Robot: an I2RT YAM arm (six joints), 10 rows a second.
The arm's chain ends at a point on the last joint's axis. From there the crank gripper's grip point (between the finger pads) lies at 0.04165 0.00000 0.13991 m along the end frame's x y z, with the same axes.
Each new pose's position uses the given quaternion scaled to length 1; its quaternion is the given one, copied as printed.
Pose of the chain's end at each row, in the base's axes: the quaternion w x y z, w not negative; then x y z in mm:
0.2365 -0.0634 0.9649 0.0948 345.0 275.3 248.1
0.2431 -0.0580 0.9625 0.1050 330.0 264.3 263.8
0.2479 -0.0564 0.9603 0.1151 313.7 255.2 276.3
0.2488 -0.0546 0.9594 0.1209 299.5 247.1 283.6
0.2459 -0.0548 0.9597 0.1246 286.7 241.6 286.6
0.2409 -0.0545 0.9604 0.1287 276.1 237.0 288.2
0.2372 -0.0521 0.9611 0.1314 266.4 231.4 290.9
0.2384 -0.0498 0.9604 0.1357 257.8 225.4 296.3
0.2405 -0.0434 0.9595 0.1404 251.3 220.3 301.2
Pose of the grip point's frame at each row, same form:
0.2365 -0.0634 0.9649 0.0948 370.5 301.9 106.8
0.2431 -0.0580 0.9625 0.1050 357.3 294.0 123.5
0.2479 -0.0564 0.9603 0.1151 342.2 287.9 136.9
0.2488 -0.0546 0.9594 0.1209 328.2 281.5 144.7
0.2459 -0.0548 0.9597 0.1246 314.5 277.0 147.7
0.2409 -0.0545 0.9604 0.1287 302.3 273.5 149.3
0.2372 -0.0521 0.9611 0.1314 291.5 268.6 152.0
0.2384 -0.0498 0.9604 0.1357 283.3 263.9 157.8
0.2405 -0.0434 0.9595 0.1404 277.5 260.3 163.3

